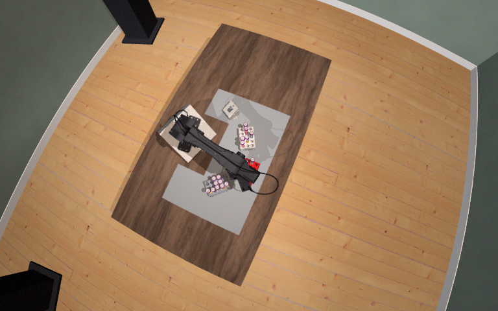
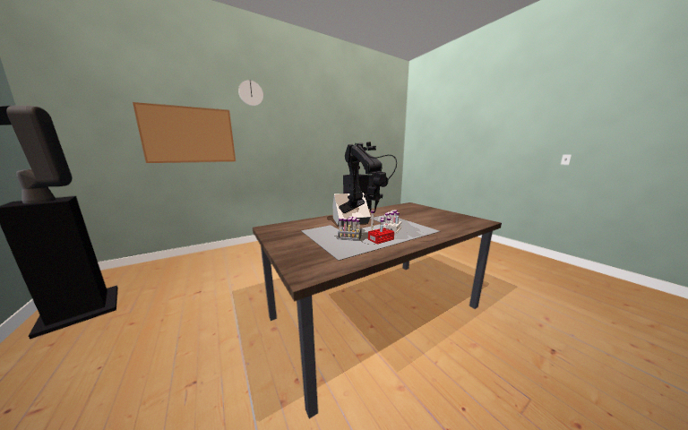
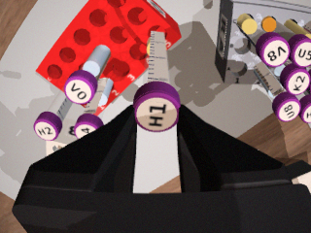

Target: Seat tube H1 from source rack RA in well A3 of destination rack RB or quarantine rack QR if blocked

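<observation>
Right now the tube H1 is 1 cm to the right of my hand and 6 cm below it. Also, from my hand: red rack QR (3 cm ahead, 4 cm to the left, 15 cm below); then grey rack RA (12 cm behind, 7 cm to the right, 15 cm below); then white rack RB (1 cm behind, 23 cm to the left, 15 cm below).
</observation>
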